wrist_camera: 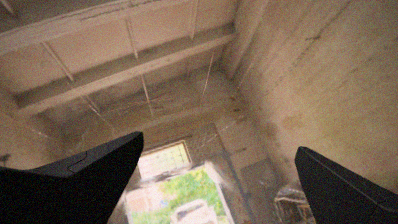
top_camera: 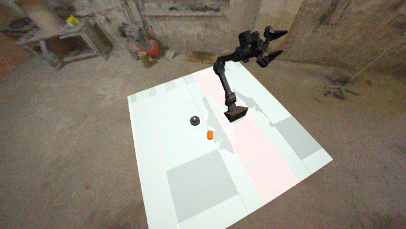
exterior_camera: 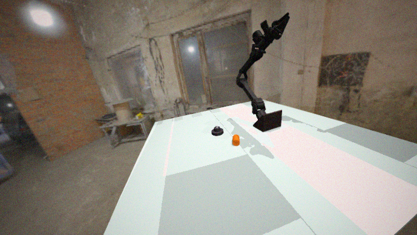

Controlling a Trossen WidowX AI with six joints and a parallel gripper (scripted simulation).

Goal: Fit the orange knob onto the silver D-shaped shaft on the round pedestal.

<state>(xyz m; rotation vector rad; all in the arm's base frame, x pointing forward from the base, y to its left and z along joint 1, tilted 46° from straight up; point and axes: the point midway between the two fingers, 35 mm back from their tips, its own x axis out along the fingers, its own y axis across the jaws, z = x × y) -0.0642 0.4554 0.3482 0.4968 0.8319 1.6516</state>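
Now: the orange knob 620 mm below my gripper tip, 370 mm ahead of it and 10 mm to the left of it. From my gripper tip the other things lie so: round pedestal: 610 mm below, 410 mm ahead, 180 mm to the right.
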